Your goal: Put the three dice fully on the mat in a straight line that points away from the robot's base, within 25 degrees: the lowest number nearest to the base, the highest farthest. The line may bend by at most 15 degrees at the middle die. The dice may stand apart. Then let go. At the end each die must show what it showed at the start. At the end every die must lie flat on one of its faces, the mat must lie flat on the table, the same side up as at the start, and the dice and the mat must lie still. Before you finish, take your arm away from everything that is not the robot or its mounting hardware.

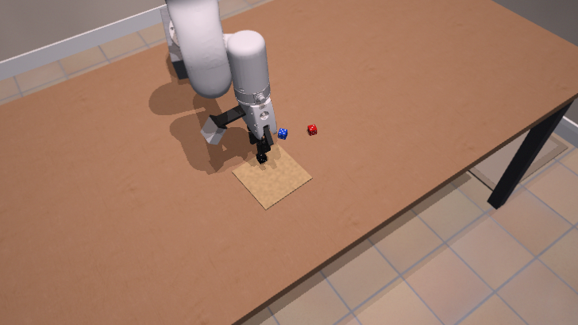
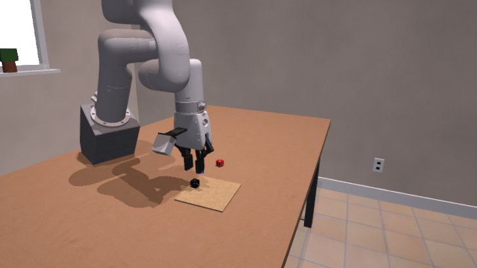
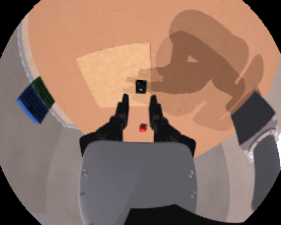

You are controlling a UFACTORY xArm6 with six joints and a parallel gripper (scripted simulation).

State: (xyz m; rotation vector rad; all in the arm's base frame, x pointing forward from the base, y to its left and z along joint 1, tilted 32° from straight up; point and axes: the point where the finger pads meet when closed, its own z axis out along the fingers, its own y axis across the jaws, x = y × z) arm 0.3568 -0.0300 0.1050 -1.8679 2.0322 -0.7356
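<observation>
The red die lies 16 cm to the left of my hand, 7 cm below it and 1 cm ahead of it. Round my hand: black die (6 cm below); then tan mat (7 cm below, 5 cm ahead, 1 cm to the right); then blue die (9 cm to the left, 7 cm below, 3 cm behind).
</observation>
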